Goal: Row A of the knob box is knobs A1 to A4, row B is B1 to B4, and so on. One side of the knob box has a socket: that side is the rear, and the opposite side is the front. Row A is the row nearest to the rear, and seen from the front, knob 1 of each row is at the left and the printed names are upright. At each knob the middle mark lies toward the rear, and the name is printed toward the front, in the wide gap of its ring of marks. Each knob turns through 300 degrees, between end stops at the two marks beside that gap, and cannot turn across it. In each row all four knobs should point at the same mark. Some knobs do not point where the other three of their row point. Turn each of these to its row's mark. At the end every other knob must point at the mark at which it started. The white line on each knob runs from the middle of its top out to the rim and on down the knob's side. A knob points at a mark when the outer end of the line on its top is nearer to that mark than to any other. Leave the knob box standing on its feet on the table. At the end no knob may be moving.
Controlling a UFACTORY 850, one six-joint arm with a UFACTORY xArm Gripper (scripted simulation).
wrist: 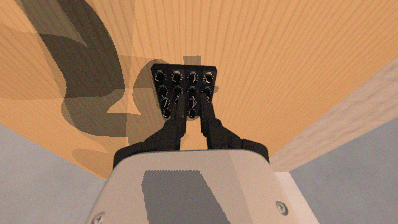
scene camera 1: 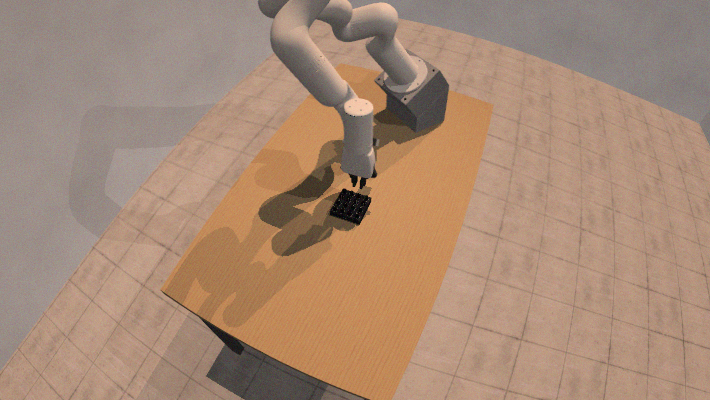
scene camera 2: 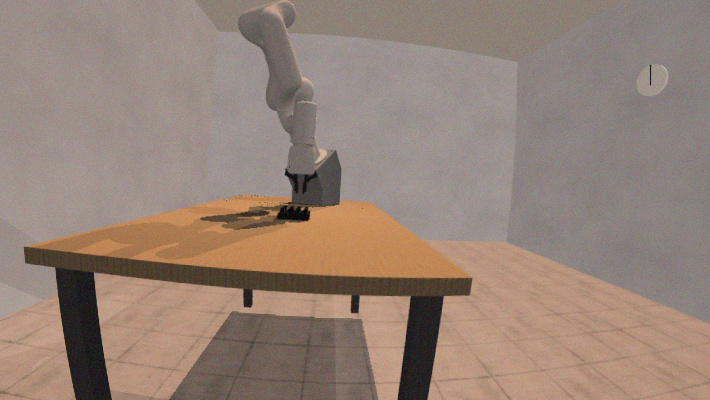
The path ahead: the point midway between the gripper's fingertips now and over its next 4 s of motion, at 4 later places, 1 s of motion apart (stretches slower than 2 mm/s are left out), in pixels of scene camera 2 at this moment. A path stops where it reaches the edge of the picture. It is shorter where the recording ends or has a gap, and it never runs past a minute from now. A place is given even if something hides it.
My gripper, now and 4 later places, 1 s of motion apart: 300,193; 299,200; 299,206; 299,208; 299,199
